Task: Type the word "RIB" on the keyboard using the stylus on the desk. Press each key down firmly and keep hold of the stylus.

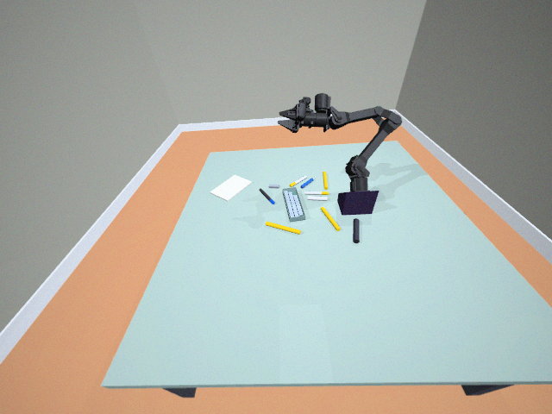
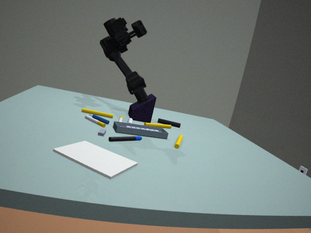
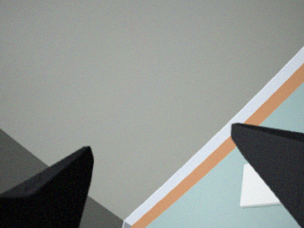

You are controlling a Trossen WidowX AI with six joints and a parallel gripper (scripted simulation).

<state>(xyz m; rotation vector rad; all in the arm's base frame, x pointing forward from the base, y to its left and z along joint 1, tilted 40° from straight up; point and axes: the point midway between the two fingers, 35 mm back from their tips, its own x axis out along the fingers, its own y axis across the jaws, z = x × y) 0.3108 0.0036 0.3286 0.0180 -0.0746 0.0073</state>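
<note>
Right now the blue stylus is 160 mm behind my gripper tip, 30 mm to the right of it and 370 mm below it. Also, from my gripper tip: stylus tip (190 mm behind, 60 mm to the right, 370 mm below); then grey eraser (40 mm ahead, 20 mm to the right, 370 mm below); then black-and-blue marker (80 mm ahead, 90 mm to the left, 370 mm below).
</note>
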